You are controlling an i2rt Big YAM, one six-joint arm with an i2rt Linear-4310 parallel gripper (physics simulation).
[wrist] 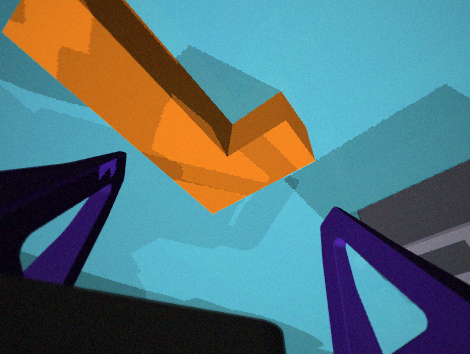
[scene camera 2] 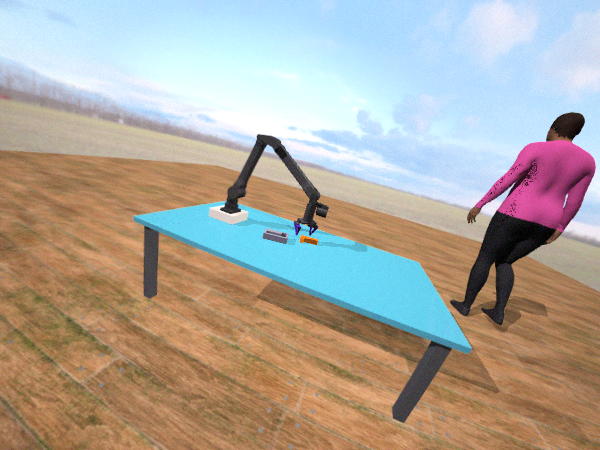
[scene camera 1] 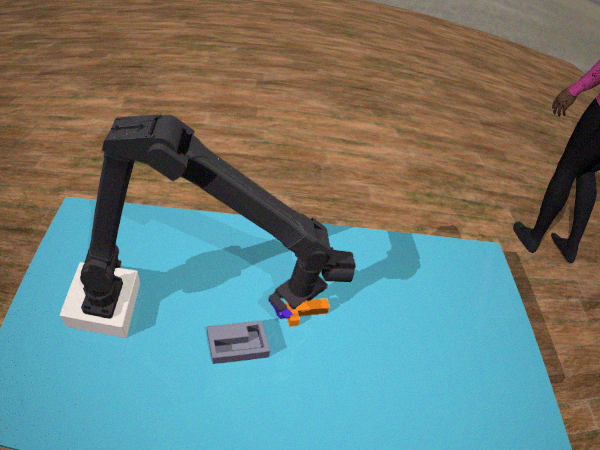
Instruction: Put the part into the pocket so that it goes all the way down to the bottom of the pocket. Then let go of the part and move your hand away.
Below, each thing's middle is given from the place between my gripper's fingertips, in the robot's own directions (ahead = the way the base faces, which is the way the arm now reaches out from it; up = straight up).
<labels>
I see my gripper 4 cm short of the orange L-shaped part (wrist: 115, 64) and 2 cm above it. Round my hand: grey pocket block (scene camera 1: 235, 342) (13 cm behind, 11 cm to the right, 2 cm below).
</labels>
